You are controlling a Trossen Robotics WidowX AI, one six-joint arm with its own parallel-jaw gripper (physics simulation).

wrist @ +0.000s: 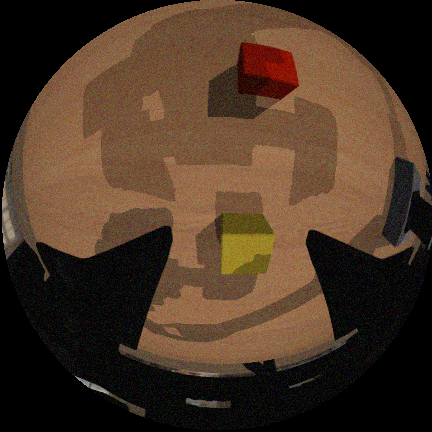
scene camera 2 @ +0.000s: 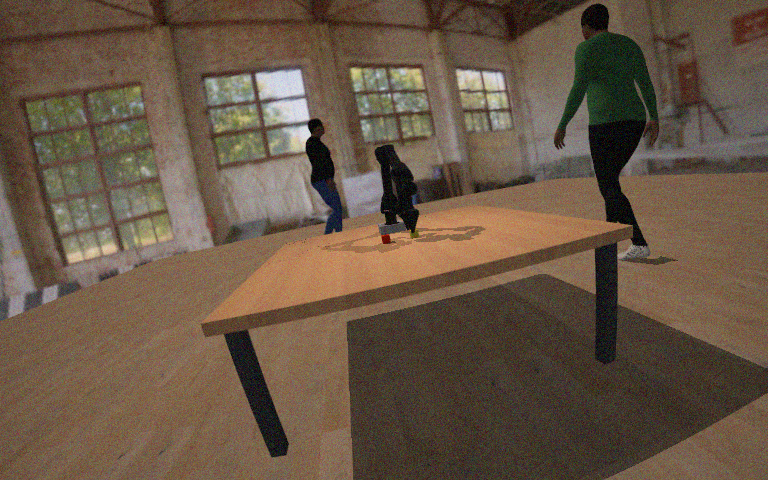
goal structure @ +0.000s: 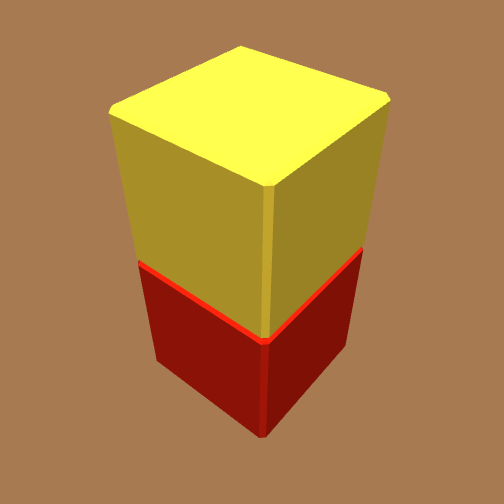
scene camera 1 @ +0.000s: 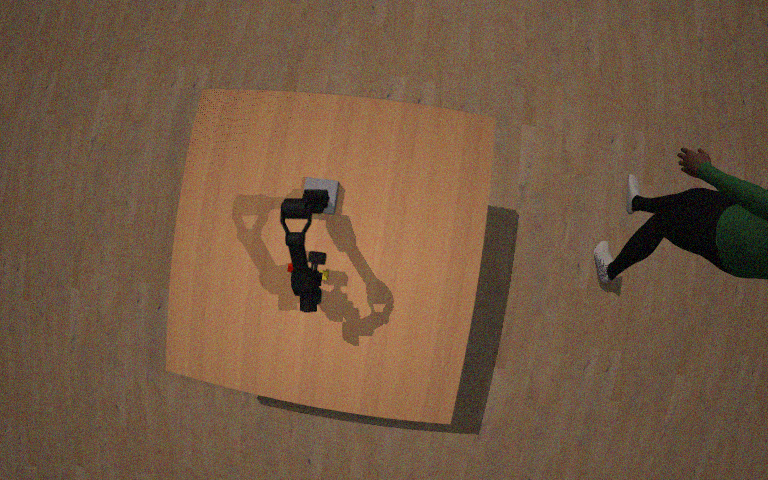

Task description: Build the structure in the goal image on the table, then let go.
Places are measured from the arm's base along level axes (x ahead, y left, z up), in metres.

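Pixels of known places: gripper, between the fingertips: (wrist: pixel 243 235) (scene camera 2: pixel 410 231); arm's base, origin of its link: (wrist: pixel 412 210) (scene camera 2: pixel 391 223) (scene camera 1: pixel 319 200).
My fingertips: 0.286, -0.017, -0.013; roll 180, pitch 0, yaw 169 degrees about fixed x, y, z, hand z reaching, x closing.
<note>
Ahead of a thing's pixels: the offset from my fingertips to its top centre, as dx, dy, dz. Level surfaces: height alone.
A yellow cube {+0.000, +0.014, +0.003} (scene camera 1: pixel 325 275) (scene camera 2: pixel 414 233) (wrist: pixel 247 247) sits on the table, partly covered by the arm in scene camera 1. A red cube {-0.033, -0.107, +0.003} (scene camera 1: pixel 290 267) (scene camera 2: pixel 386 239) (wrist: pixel 268 69) sits on the table apart from it, on the other side of the arm's wrist in scene camera 1 and at the top of the wrist view. My gripper (scene camera 2: pixel 412 224) (wrist: pixel 243 235) is open and empty, pointing down at the yellow cube. In the wrist view the yellow cube shows between the two spread black fingers, with a gap on each side. The fingers' exact height over it is hard to tell.
The arm's grey base block (scene camera 1: pixel 331 185) (scene camera 2: pixel 390 228) (wrist: pixel 398 201) stands on the wooden table {dz -0.030} (scene camera 1: pixel 396 169) (scene camera 2: pixel 317 277). Shadows of the arm fall across the tabletop. A person in green (scene camera 1: pixel 741 226) (scene camera 2: pixel 611 79) and a person in black (scene camera 2: pixel 320 161) are beyond the table.
</note>
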